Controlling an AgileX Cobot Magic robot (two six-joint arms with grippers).
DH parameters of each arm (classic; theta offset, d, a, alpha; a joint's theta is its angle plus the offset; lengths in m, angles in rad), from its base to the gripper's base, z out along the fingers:
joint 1: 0 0.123 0 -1.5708
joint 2: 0.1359 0 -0.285 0
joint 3: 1.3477 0 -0.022 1.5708
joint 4: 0 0.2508 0 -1.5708
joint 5: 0 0 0.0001 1.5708
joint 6: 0 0.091 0 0
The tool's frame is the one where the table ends.
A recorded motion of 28 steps. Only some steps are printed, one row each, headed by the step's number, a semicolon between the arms.
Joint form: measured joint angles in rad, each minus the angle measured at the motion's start. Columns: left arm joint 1, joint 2, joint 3, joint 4, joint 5, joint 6; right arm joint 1, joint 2, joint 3, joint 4, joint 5, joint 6.
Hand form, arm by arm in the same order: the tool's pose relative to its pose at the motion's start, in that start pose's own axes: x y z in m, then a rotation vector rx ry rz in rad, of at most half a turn. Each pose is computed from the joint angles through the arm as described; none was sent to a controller.
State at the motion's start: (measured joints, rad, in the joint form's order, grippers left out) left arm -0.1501 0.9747 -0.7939 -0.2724 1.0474 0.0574; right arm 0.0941 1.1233 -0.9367 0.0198 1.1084 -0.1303
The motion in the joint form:
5: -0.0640 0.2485 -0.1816 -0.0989 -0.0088 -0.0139; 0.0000 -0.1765 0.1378 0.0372 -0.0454 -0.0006
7: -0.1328 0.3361 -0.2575 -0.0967 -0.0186 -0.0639; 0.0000 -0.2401 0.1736 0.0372 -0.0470 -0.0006
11: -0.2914 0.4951 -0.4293 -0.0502 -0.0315 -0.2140; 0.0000 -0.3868 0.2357 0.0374 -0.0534 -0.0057
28: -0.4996 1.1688 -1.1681 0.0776 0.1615 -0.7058; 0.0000 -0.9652 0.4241 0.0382 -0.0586 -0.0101
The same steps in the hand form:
5: -0.0550 -0.0210 0.0240 0.1017 0.0697 -0.0258; 0.0385 0.0078 -0.0076 -0.0224 -0.0877 0.0154
7: -0.0728 -0.0382 0.0360 0.1213 0.0944 -0.0175; 0.0514 0.0094 -0.0117 -0.0190 -0.1169 0.0145
11: -0.1016 -0.0849 0.0570 0.1371 0.1226 0.0006; 0.0777 0.0128 -0.0227 -0.0083 -0.2073 0.0067
28: -0.1764 -0.1903 0.1879 0.0125 0.2878 -0.2096; 0.1732 0.0248 -0.0392 0.0384 -0.5996 -0.0108

